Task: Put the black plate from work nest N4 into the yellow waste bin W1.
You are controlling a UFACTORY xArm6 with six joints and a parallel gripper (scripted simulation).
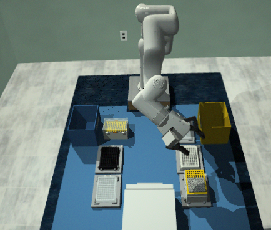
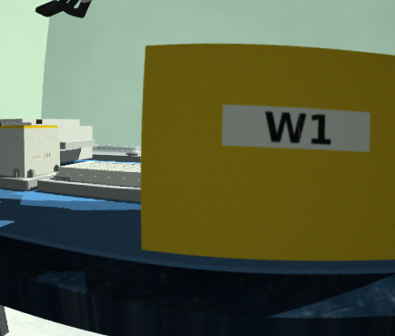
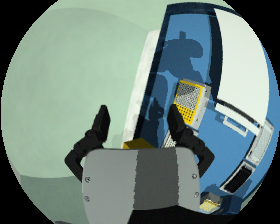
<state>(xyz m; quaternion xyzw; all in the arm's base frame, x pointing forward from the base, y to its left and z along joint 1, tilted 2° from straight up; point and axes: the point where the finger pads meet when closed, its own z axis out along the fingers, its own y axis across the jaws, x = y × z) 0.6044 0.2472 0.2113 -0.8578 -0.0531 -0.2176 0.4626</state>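
My hand is 380 mm to the left of the black plate, 260 mm above it and 100 mm past it. Also, from my hand: yellow rack: 220 mm below, 20 mm to the left, 20 mm ahead; yellow waste bin W1: 340 mm behind, 240 mm below, 100 mm to the left; white plate: 260 mm below, 140 mm behind, 10 mm to the right.
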